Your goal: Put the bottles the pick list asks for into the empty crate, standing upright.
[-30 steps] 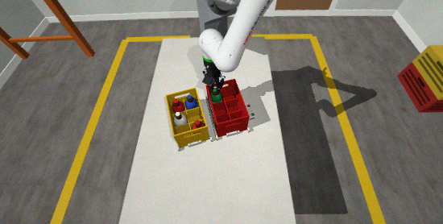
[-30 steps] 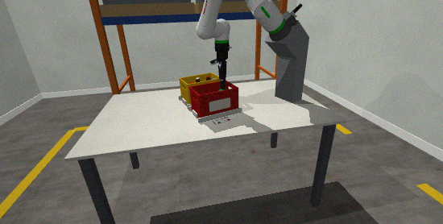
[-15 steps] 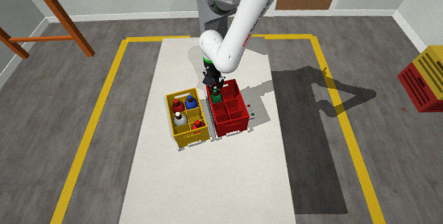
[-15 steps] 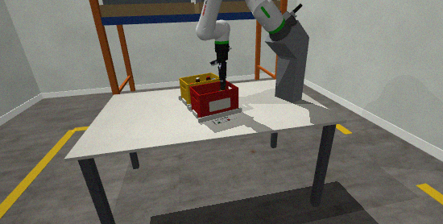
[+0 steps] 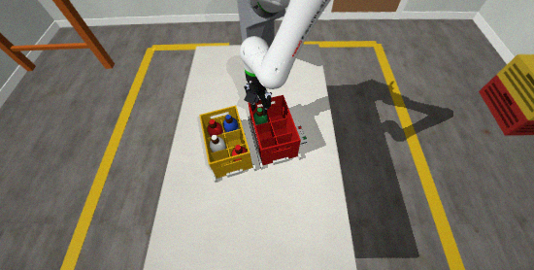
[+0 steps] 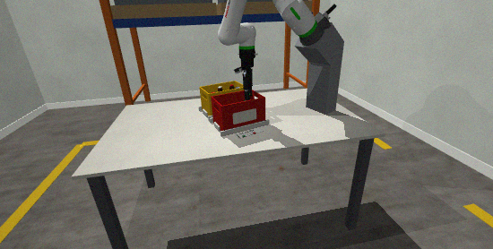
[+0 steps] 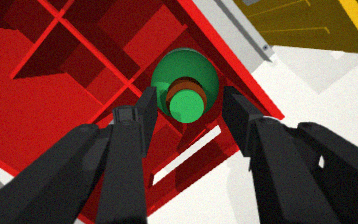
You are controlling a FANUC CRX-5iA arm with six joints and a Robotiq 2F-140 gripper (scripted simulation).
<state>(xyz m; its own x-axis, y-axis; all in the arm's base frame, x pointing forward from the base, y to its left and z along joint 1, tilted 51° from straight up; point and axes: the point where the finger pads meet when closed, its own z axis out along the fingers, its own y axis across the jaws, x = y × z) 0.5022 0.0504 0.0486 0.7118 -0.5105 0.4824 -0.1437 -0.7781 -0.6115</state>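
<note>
My gripper is now 21 cm short of the white-capped bottle, 16 cm to the left of it and 8 cm above it. Round my hand: green-label bottle (8 cm below); then red crate (6 cm ahead, 9 cm to the left, 9 cm below); then blue-labelled bottle (9 cm ahead, 13 cm to the right, 8 cm below).
</note>
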